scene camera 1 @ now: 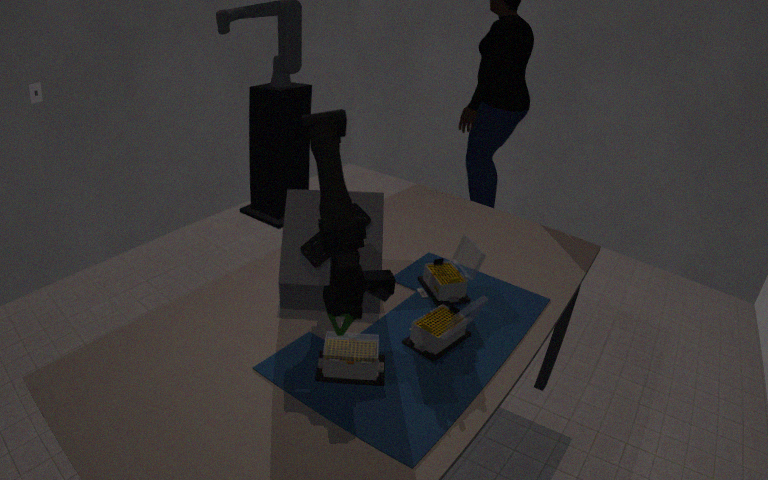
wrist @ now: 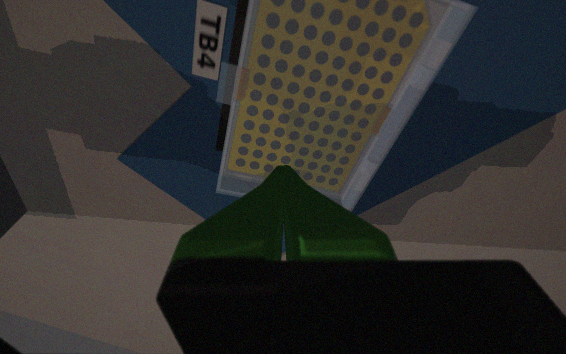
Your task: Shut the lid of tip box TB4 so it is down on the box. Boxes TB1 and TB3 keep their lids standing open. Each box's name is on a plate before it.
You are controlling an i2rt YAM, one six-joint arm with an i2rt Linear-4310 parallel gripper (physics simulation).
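Frame: origin at the arm's base, x ahead, y left, z up, level; centimetres.
Seen in the pictures: gripper, between the fingertips: (scene camera 1: 340, 335) (wrist: 283, 176).
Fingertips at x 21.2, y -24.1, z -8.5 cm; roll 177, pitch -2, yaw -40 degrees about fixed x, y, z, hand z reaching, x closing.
Note:
Offsets run from my fingertips to a thing's top centre. "spot": to the spot under its first point. Level surfaces: height alone.
Tip box TB4 @[dx +2.2, dy +1.6, dz -1.6 cm] (scene camera 1: 351, 369) (wrist: 305, 95) stands on its dark base at the mat's left part. Its clear lid @[spot: dx +4.2, dy +5.0, dz -1.6 cm] (scene camera 1: 368, 337) (wrist: 417, 92) lies down over the yellow tip rack; I cannot tell whether it is fully seated. Its name plate @[spot: dx -0.7, dy +6.1, dz -9.1 cm] (wrist: 210, 40) reads TB4 in the wrist view. My gripper (scene camera 1: 340, 332) (wrist: 283, 176) is shut and empty, its green fingertips just above one end of the lid; contact cannot be told. Two other boxes @[spot: dx +7.0, dy +40.8, dz -5.2 cm] (scene camera 1: 451, 289) @[dx +12.9, dy +23.4, dz -1.8 cm] (scene camera 1: 438, 333) have clear lids @[spot: dx +6.0, dy +51.7, dz +1.1 cm] (scene camera 1: 468, 254) @[spot: dx +20.9, dy +22.2, dz +5.1 cm] (scene camera 1: 472, 306) standing open; their names are not readable.
The boxes stand on a blue mat @[dz -9.3 cm] (scene camera 1: 419, 418) on the table @[dz -9.6 cm] (scene camera 1: 215, 396). A grey block (scene camera 1: 303, 294) is beneath and behind my arm. Another robot arm on a black pedestal (scene camera 1: 277, 147) and a standing person (scene camera 1: 498, 101) are in the background.

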